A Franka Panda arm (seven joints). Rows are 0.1 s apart.
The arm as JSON. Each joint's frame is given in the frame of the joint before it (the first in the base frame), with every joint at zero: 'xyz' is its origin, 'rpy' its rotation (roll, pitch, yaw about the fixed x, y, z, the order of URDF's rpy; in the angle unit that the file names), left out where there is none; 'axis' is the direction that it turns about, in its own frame. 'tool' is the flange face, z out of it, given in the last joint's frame.
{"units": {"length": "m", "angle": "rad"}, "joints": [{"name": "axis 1", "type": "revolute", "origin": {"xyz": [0.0, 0.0, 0.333]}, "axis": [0.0, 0.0, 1.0]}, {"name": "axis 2", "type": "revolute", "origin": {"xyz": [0.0, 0.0, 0.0], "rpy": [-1.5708, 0.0, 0.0]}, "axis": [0.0, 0.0, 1.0]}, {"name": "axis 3", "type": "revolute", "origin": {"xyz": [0.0, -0.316, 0.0], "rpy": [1.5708, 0.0, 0.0]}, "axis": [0.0, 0.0, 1.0]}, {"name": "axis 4", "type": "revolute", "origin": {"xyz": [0.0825, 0.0, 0.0], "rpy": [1.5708, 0.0, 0.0]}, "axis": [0.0, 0.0, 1.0]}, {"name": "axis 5", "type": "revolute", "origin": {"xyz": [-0.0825, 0.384, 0.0], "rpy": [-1.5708, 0.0, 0.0]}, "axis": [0.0, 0.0, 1.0]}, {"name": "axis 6", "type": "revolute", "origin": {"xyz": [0.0, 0.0, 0.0], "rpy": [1.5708, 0.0, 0.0]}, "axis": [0.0, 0.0, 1.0]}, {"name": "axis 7", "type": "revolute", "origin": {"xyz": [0.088, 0.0, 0.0], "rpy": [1.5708, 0.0, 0.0]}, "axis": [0.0, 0.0, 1.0]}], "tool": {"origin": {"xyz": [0.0, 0.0, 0.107]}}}
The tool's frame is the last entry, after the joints.
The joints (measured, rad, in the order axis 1, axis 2, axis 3, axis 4, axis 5, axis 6, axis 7), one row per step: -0.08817, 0.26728, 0.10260, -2.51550, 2.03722, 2.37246, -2.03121; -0.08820, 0.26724, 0.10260, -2.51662, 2.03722, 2.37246, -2.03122; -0.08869, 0.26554, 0.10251, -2.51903, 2.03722, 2.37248, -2.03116; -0.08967, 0.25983, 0.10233, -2.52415, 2.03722, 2.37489, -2.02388; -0.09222, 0.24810, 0.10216, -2.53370, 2.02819, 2.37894, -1.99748; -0.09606, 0.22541, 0.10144, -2.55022, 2.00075, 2.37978, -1.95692; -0.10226, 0.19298, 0.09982, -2.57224, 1.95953, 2.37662, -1.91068; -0.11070, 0.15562, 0.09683, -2.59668, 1.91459, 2.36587, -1.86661; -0.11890, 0.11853, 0.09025, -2.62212, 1.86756, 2.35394, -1.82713; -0.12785, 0.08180, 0.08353, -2.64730, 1.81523, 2.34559, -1.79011
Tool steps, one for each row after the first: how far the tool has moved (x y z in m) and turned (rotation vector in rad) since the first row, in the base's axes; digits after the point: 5 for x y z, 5 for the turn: -0.00051, -0.00001, -0.00028, -0.00002, 0.00107, 0.00001; -0.00130, -0.00028, -0.00020, -0.00020, 0.00184, -0.00054; -0.00277, -0.00116, 0.00077, 0.00109, 0.00702, -0.00627; -0.00538, -0.00293, 0.00300, 0.00750, 0.02333, -0.01605; -0.00933, -0.00514, 0.00794, 0.01606, 0.04298, -0.01732; -0.01422, -0.00826, 0.01533, 0.02397, 0.06066, -0.01107; -0.01941, -0.01185, 0.02398, 0.03411, 0.07249, -0.00123; -0.02543, -0.01648, 0.03187, 0.04081, 0.08344, 0.01001; -0.03196, -0.02165, 0.03916, 0.04027, 0.09528, 0.02469
